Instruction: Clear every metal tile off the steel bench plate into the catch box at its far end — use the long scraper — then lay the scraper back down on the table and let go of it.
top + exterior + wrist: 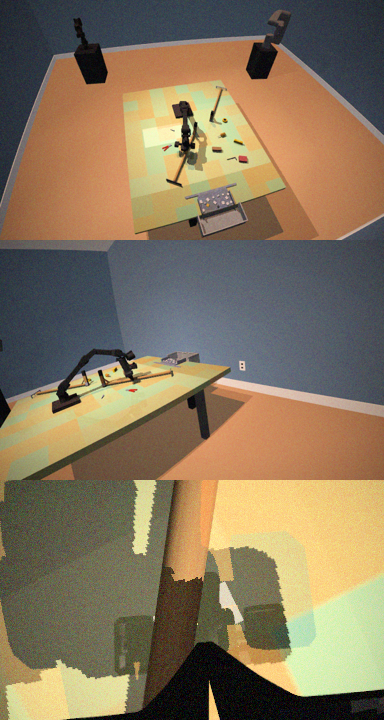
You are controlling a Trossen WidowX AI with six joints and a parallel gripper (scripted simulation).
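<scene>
My gripper tip is now 50 mm below the long scraper, 20 mm short of it and 10 mm to the right of it. From my gripper tip the other things lie so: orange screwdriver: 410 mm to the left, 150 mm behind; hex key: 450 mm to the left, 120 mm ahead, 10 mm below; brown block: 310 mm to the left, 10 mm ahead.
</scene>
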